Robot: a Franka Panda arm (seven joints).
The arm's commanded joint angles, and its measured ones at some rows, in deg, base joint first. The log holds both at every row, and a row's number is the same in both.
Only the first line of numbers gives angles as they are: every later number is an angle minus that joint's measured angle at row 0.
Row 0, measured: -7.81 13.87 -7.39 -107.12 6.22 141.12 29.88
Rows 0 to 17, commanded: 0.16 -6.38 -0.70 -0.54 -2.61 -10.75 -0.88; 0.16 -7.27 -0.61 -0.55 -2.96 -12.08 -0.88; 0.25 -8.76 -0.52 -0.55 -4.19 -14.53 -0.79; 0.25 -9.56 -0.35 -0.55 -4.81 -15.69 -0.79; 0.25 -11.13 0.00 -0.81 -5.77 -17.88 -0.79; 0.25 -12.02 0.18 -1.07 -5.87 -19.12 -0.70; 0.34 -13.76 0.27 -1.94 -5.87 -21.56 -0.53; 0.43 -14.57 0.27 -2.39 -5.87 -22.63 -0.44; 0.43 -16.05 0.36 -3.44 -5.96 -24.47 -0.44; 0.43 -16.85 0.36 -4.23 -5.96 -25.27 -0.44; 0.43 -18.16 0.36 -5.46 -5.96 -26.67 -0.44; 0.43 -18.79 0.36 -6.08 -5.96 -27.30 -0.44; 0.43 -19.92 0.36 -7.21 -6.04 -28.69 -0.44; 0.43 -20.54 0.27 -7.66 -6.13 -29.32 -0.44; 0.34 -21.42 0.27 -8.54 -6.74 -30.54 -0.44; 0.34 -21.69 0.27 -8.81 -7.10 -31.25 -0.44; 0.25 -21.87 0.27 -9.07 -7.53 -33.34 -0.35; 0.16 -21.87 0.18 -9.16 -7.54 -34.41 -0.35
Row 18, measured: 0.41 -19.32 0.02 -6.39 -5.85 -30.37 -0.17
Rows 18 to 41, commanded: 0.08 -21.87 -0.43 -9.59 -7.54 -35.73 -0.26; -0.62 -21.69 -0.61 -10.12 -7.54 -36.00 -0.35; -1.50 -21.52 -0.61 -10.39 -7.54 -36.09 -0.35; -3.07 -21.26 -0.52 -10.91 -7.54 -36.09 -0.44; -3.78 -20.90 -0.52 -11.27 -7.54 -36.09 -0.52; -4.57 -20.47 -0.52 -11.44 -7.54 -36.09 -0.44; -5.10 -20.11 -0.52 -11.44 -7.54 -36.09 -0.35; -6.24 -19.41 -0.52 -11.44 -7.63 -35.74 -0.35; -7.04 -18.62 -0.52 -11.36 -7.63 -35.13 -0.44; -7.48 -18.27 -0.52 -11.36 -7.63 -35.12 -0.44; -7.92 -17.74 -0.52 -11.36 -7.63 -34.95 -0.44; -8.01 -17.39 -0.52 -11.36 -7.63 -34.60 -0.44; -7.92 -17.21 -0.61 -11.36 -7.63 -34.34 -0.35; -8.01 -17.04 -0.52 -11.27 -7.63 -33.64 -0.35; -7.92 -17.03 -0.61 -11.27 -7.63 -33.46 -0.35; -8.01 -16.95 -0.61 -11.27 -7.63 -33.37 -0.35; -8.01 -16.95 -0.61 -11.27 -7.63 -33.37 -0.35; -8.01 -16.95 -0.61 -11.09 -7.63 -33.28 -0.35; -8.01 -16.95 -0.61 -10.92 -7.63 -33.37 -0.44; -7.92 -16.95 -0.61 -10.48 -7.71 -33.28 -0.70; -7.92 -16.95 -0.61 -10.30 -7.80 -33.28 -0.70; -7.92 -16.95 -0.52 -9.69 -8.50 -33.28 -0.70; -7.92 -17.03 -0.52 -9.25 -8.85 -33.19 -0.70; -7.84 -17.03 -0.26 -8.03 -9.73 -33.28 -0.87
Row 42, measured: -7.63 -16.98 -1.07 -10.66 -7.29 -33.72 -0.17
